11 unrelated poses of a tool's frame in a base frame.
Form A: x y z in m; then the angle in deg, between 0 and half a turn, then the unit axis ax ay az.
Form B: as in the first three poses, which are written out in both.
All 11 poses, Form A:
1: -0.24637 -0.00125 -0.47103 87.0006 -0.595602 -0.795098 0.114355
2: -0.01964 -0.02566 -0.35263 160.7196 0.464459 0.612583 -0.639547
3: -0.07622 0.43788 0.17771 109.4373 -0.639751 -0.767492 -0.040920
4: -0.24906 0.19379 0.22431 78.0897 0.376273 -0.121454 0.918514
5: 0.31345 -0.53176 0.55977 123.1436 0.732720 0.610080 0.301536
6: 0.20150 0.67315 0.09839 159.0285 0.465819 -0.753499 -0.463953
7: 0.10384 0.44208 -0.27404 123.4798 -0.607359 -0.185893 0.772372
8: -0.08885 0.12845 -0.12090 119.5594 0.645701 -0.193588 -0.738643
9: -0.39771 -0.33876 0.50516 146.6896 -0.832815 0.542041 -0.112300
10: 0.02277 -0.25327 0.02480 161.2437 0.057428 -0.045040 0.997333
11: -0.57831 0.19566 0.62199 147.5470 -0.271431 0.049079 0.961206
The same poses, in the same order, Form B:
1: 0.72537 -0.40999 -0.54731 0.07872 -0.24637 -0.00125 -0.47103
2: 0.16746 0.45790 0.60393 -0.63052 -0.01964 -0.02566 -0.35263
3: 0.57759 -0.52225 -0.62652 -0.03340 -0.07622 0.43788 0.17771
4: 0.77665 0.23703 -0.07651 0.57860 -0.24906 0.19379 0.22431
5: 0.47606 0.64436 0.53651 0.26518 0.31345 -0.53176 0.55977
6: 0.18199 0.45804 -0.74092 -0.45620 0.20150 0.67315 0.09839
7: 0.47347 -0.53497 -0.16374 0.68031 0.10384 0.44208 -0.27404
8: 0.50333 0.55795 -0.16728 -0.63826 -0.08885 0.12845 -0.12090
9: 0.28661 -0.79788 0.51930 -0.10759 -0.39771 -0.33876 0.50516
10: 0.16295 0.05666 -0.04444 0.98400 0.02277 -0.25327 0.02480
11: 0.27944 -0.26062 0.04712 0.92292 -0.57831 0.19566 0.62199
